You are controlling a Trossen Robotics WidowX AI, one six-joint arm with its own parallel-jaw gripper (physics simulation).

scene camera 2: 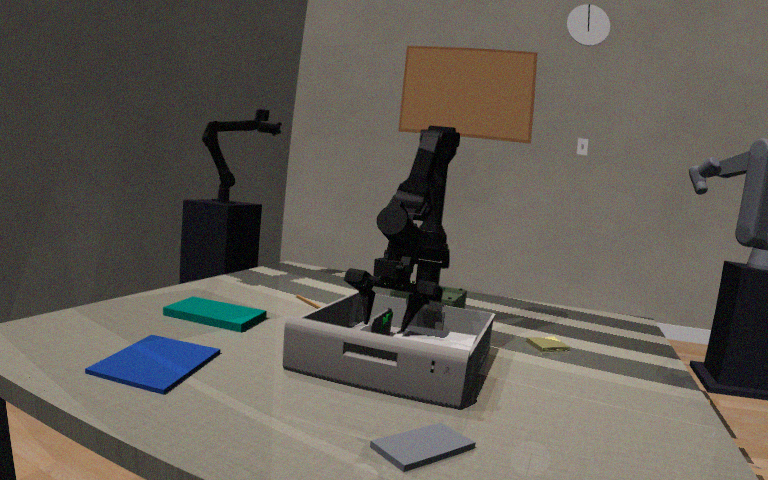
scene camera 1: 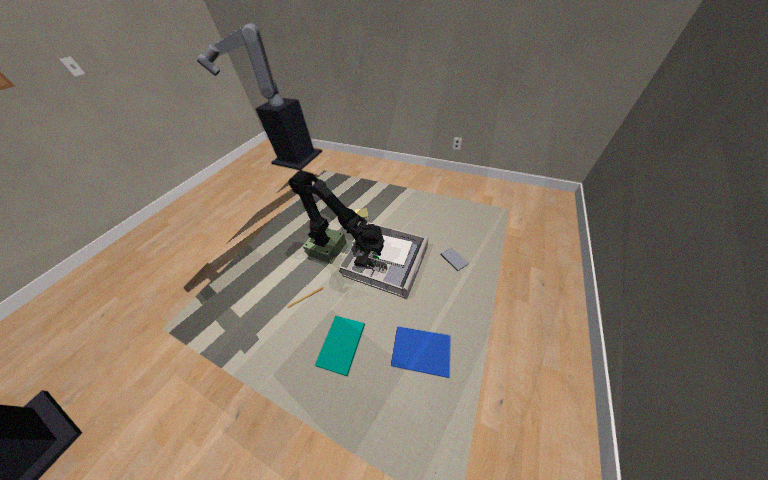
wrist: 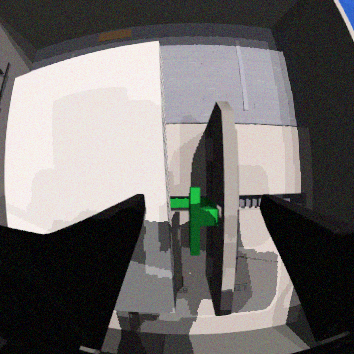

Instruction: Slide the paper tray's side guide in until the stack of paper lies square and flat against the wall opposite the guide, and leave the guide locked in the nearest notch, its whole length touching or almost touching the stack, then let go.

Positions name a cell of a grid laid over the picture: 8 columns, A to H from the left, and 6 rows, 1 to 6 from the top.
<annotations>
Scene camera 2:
gripper: D5
white paper stack: E5
blue pad: B5, on the table
grey card: E6, on the table
teal pad: C4, on the table
</annotations>
